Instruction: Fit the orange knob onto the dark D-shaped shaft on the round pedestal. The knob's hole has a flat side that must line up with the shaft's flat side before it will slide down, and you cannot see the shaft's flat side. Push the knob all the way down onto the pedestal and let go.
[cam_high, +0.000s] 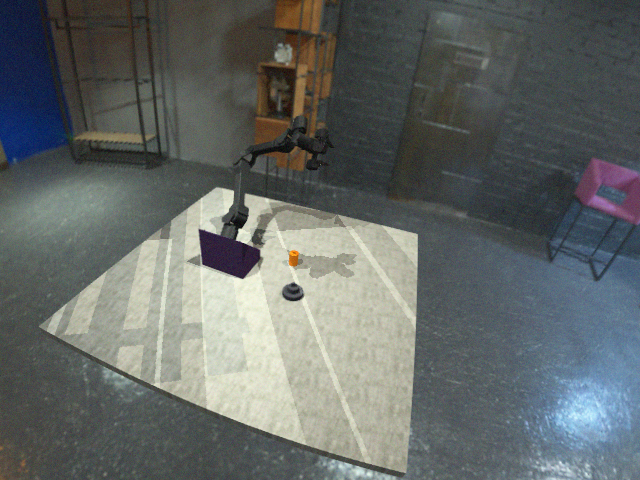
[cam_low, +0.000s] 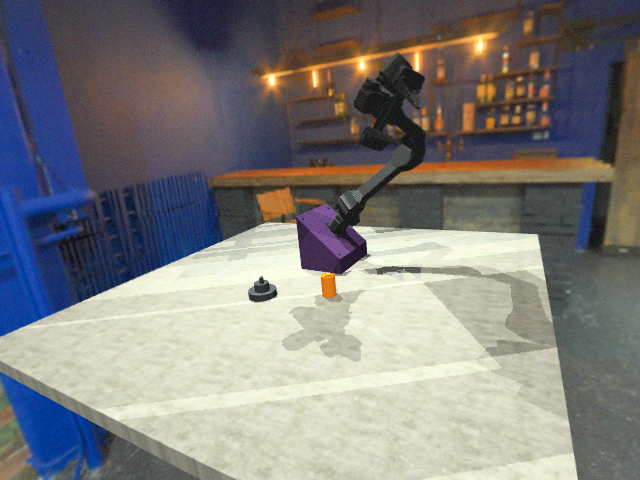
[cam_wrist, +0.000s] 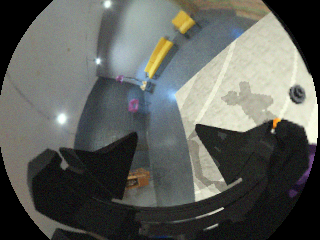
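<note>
Now: the orange knob 2 cm behind my gripper tip, 25 cm to the right of it and 42 cm below it. Round my gripper tip: pedestal 7 cm ahead, 43 cm to the right, 42 cm below.
</note>
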